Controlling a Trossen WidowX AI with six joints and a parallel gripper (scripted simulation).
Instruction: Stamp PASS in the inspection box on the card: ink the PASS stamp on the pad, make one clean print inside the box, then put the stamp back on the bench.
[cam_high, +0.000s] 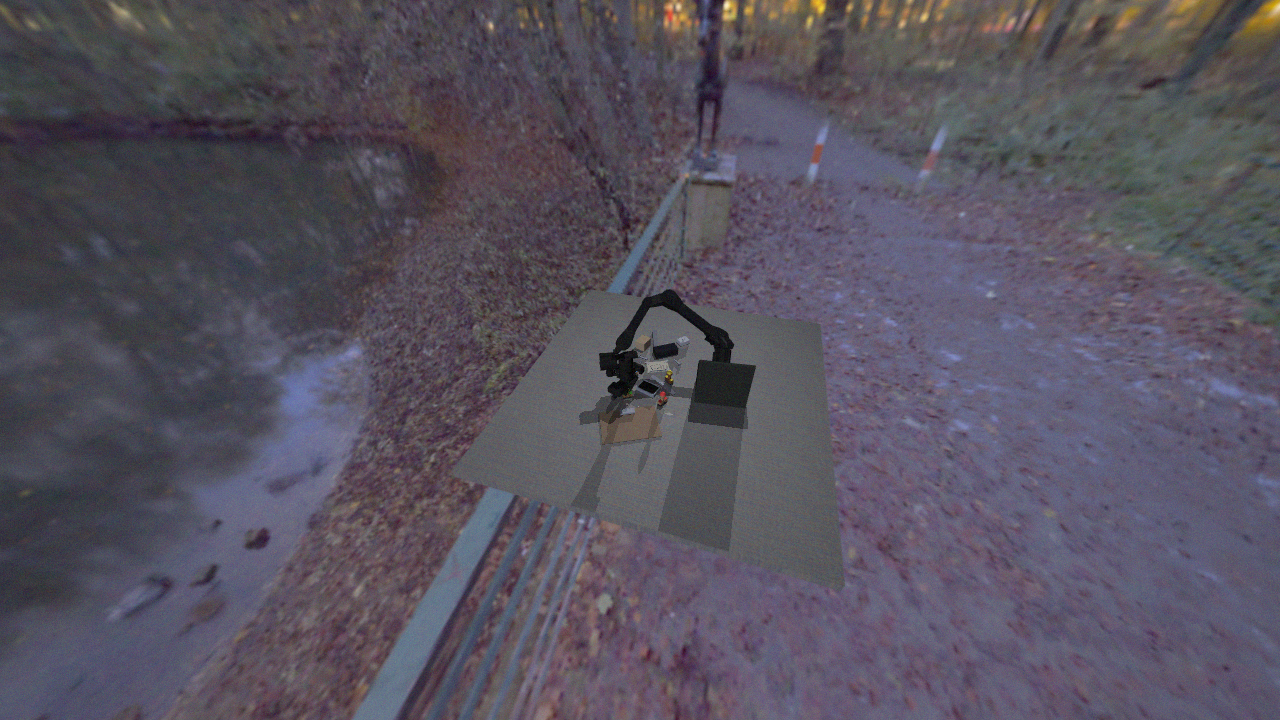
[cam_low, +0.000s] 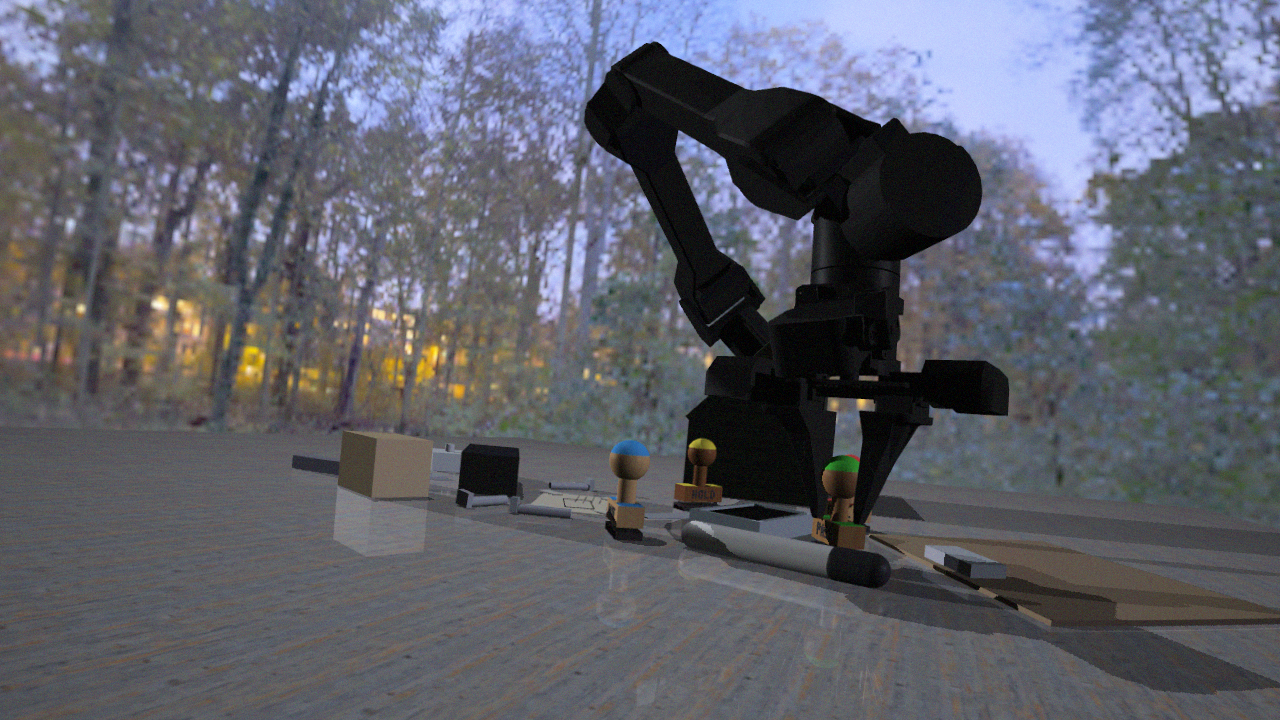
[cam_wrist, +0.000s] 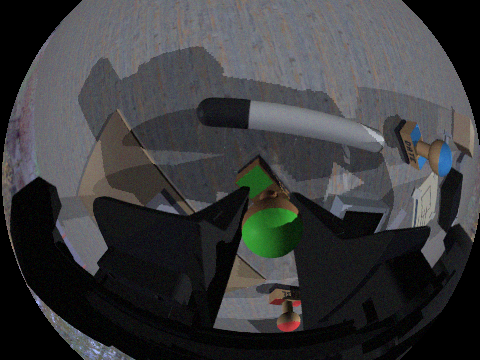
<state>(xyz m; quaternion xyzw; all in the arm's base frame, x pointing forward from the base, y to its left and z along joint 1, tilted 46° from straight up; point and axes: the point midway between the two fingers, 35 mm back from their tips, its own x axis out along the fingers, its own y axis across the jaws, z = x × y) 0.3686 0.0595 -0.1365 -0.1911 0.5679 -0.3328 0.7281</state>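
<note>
The green-topped stamp lies 1 cm below my gripper tip. From my gripper tip the other things lie so: ink pad: 7 cm to the right, 7 cm behind, 2 cm below; then blue-topped stamp: 14 cm to the right, 2 cm ahead, 1 cm below; then marker: 4 cm ahead, 2 cm below, 1 cm to the right.
</note>
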